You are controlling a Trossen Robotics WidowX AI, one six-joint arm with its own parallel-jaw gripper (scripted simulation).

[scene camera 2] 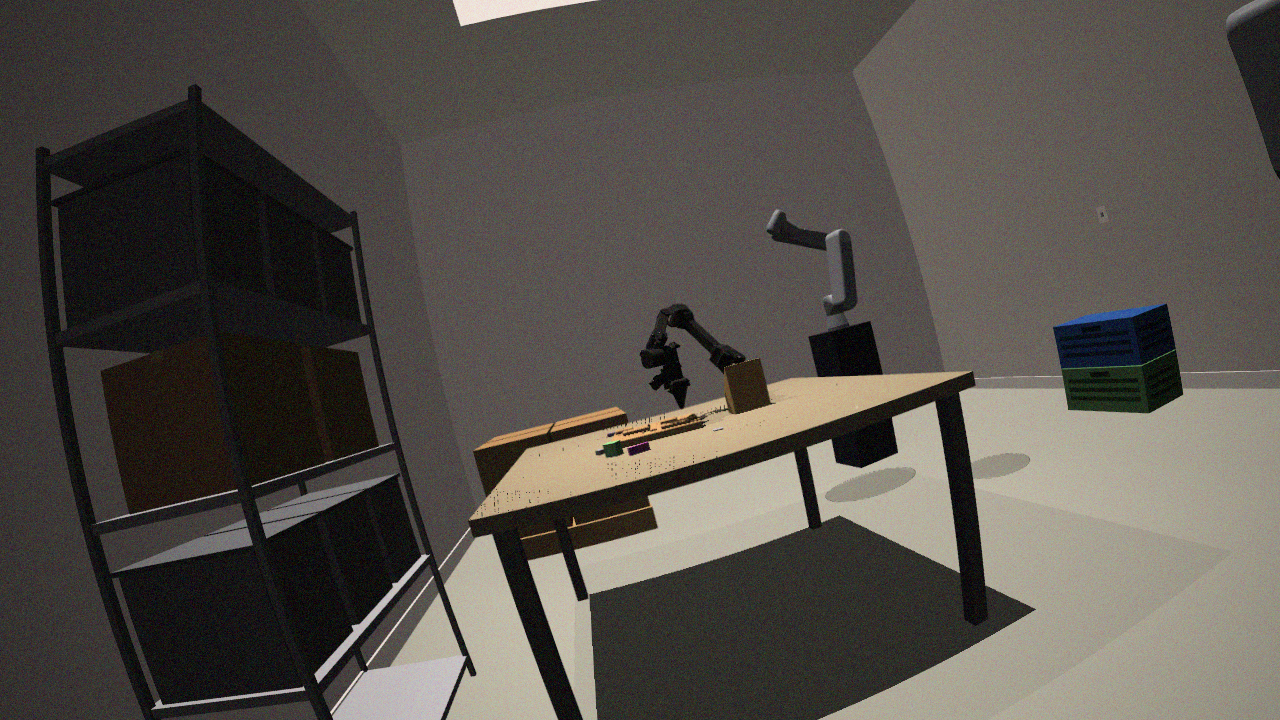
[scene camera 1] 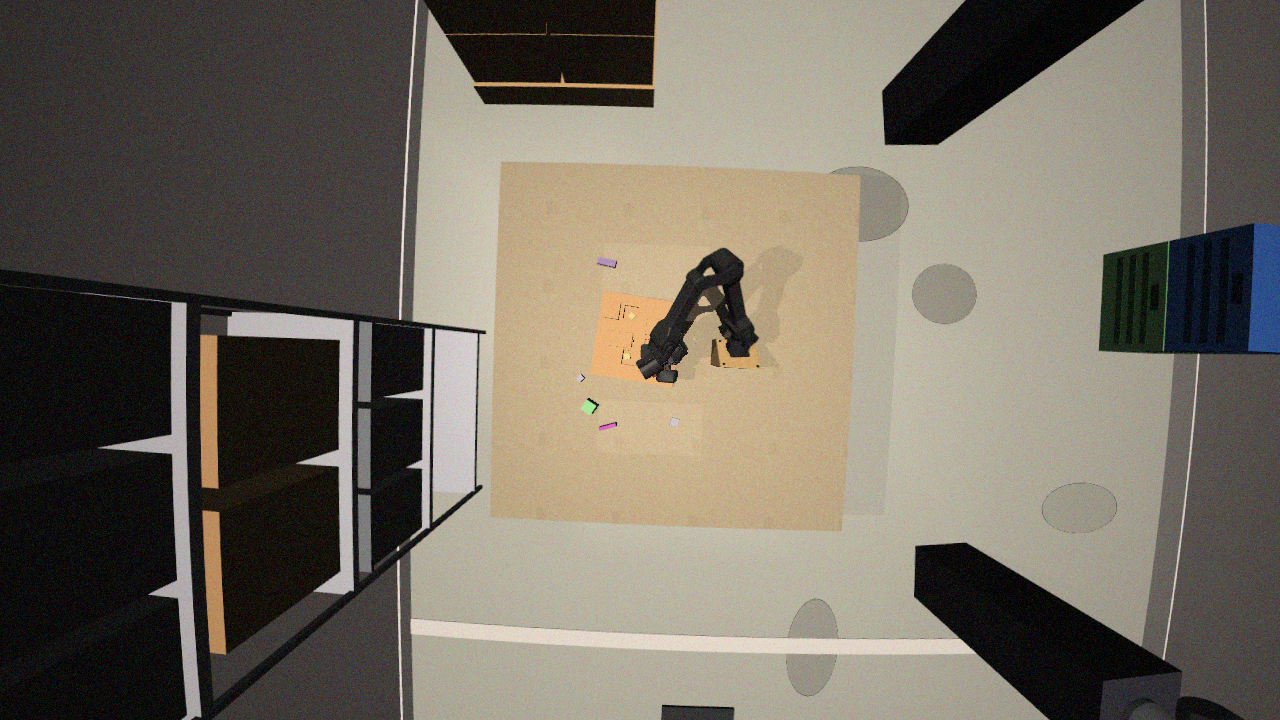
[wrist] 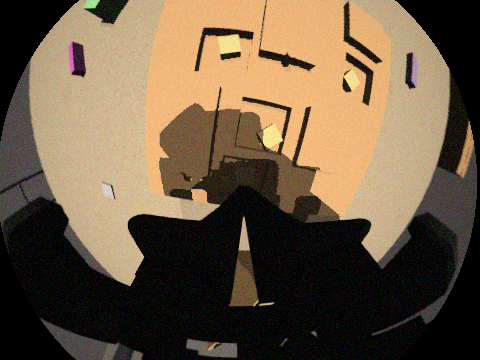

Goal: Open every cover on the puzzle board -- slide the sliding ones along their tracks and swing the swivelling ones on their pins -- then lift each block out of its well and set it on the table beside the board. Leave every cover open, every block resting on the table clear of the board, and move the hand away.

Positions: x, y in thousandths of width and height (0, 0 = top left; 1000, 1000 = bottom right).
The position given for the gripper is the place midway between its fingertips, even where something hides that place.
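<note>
A wooden puzzle board (scene camera 1: 475, 501) is part of the scene, visible again in scene camera 2 as the board (scene camera 2: 513, 601) and in the wrist view as the board (wrist: 534, 254). The gripper (scene camera 2: 533, 569), which the wrist view also shows, the gripper (wrist: 507, 532), is shut and holds nothing.
</note>
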